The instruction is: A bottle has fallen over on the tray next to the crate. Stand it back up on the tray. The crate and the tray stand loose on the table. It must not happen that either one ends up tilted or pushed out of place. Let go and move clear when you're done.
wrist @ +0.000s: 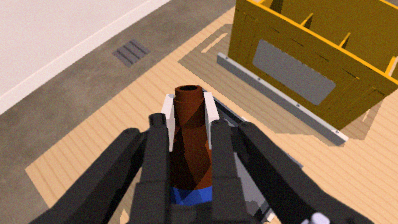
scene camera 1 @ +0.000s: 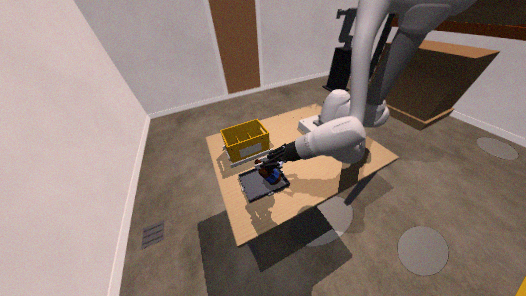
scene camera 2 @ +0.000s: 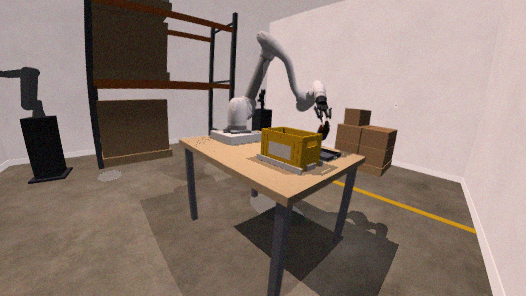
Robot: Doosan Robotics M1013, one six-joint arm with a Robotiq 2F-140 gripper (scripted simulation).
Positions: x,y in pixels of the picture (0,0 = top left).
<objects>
A yellow crate shows in the wrist view, in scene camera 1 and in scene camera 2 (290,149). One and the same spot on the yellow crate: (wrist: 338,87) is (scene camera 1: 261,142).
</objects>
